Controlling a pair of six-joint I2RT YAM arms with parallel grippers.
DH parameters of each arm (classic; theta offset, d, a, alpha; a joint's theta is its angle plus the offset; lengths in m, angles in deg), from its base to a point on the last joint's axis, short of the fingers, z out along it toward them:
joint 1: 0 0.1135 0.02 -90
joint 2: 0 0 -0.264 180
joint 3: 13.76 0 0.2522 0
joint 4: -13.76 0 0.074 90
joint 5: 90 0 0 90
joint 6: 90 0.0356 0 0
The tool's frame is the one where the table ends.
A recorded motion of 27 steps. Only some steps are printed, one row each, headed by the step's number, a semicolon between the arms.
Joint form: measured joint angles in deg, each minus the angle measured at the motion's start. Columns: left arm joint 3, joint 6, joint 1, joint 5, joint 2, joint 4; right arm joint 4, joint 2, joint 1, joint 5, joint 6, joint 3.
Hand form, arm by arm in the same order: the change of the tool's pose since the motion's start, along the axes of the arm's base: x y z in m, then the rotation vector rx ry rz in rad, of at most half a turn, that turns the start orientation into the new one. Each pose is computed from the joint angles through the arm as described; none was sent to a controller.
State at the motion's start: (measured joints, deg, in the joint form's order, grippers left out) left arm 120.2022 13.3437 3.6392 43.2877 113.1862 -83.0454; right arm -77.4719 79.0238 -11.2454 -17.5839 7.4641 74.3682
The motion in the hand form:
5: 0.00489 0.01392 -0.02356 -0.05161 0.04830 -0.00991; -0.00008 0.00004 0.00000 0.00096 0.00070 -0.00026
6: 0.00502 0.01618 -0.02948 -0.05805 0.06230 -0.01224; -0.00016 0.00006 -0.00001 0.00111 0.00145 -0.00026
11: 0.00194 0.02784 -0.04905 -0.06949 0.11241 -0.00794; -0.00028 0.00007 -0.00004 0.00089 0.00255 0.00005
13: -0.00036 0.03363 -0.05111 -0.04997 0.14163 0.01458; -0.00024 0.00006 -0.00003 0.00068 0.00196 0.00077
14: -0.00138 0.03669 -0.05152 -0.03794 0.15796 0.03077; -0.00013 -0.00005 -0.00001 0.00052 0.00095 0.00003
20: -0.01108 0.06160 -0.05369 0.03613 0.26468 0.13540; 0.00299 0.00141 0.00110 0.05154 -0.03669 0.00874
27: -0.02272 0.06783 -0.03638 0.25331 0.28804 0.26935; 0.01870 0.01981 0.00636 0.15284 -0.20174 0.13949
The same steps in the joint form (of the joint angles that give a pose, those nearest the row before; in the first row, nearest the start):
5: -2.95 3.08 2.21 3.21 1.79 -0.44; -0.04 0.00 0.00 -0.04 0.02 0.00
6: -3.96 3.74 2.56 3.56 2.03 -0.50; -0.09 0.00 0.00 -0.04 0.02 0.00
11: -7.91 6.05 4.35 3.98 2.36 -0.85; -0.15 0.00 0.00 -0.02 0.00 0.00
13: -8.22 5.62 5.16 2.54 2.36 -1.75; -0.13 0.00 0.00 -0.02 -0.04 0.00
14: -8.22 5.03 5.57 1.64 2.36 -2.16; -0.07 0.00 -0.02 -0.02 -0.02 0.00
20: -8.22 2.32 9.14 -4.04 2.34 -5.68; 1.49 0.00 0.00 -3.34 0.00 0.00
27: -8.26 -4.50 9.40 -17.38 -1.22 -4.68; 9.25 0.00 3.85 -11.15 -1.94 0.00

